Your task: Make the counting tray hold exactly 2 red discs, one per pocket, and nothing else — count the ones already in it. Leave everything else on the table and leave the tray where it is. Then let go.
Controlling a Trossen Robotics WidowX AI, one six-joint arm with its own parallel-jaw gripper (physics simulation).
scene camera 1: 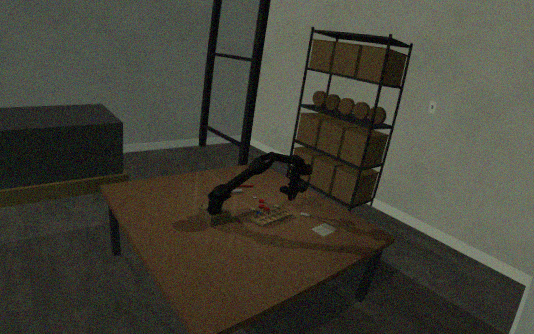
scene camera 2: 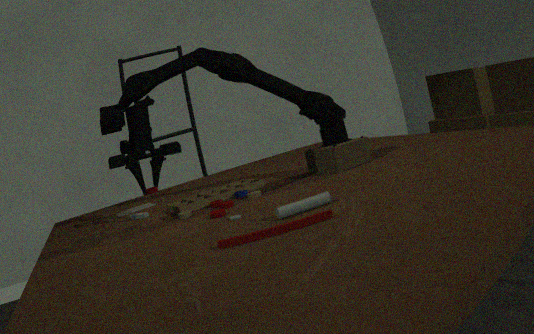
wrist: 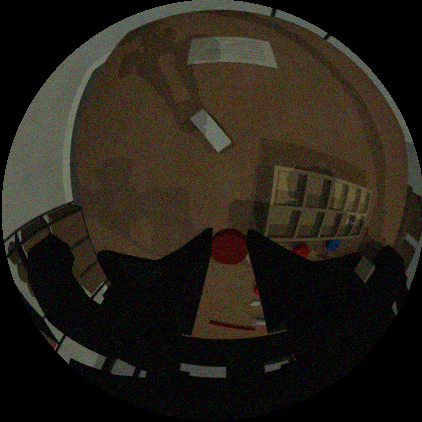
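Note:
My gripper (scene camera 1: pixel 291 198) (scene camera 2: pixel 151 190) (wrist: pixel 229 233) is shut on a red disc (scene camera 2: pixel 151 190) (wrist: pixel 229 246) and holds it above the table. The wooden tray (scene camera 2: pixel 200 200) (wrist: pixel 270 210) has two rows of pockets and lies to the right of the fingers in the wrist view; I can make out no disc in its pockets, though the light is dim. Beside the tray lie loose red discs (scene camera 1: pixel 261 201) (scene camera 2: pixel 218 213) (wrist: pixel 301 251), some partly hidden by the fingers in the wrist view. A blue disc (scene camera 2: pixel 241 194) (wrist: pixel 332 245) lies close to the tray's edge.
Pale discs (scene camera 2: pixel 185 214) lie beside the tray. A small white disc (scene camera 2: pixel 235 217) (wrist: pixel 255 303), a white cylinder (scene camera 2: pixel 303 205) and a red bar (scene camera 2: pixel 275 229) (wrist: pixel 231 325) lie farther off. A white block (scene camera 2: pixel 140 216) (wrist: pixel 212 131) and a paper sheet (scene camera 1: pixel 324 229) (wrist: pixel 232 51) lie on the other side.

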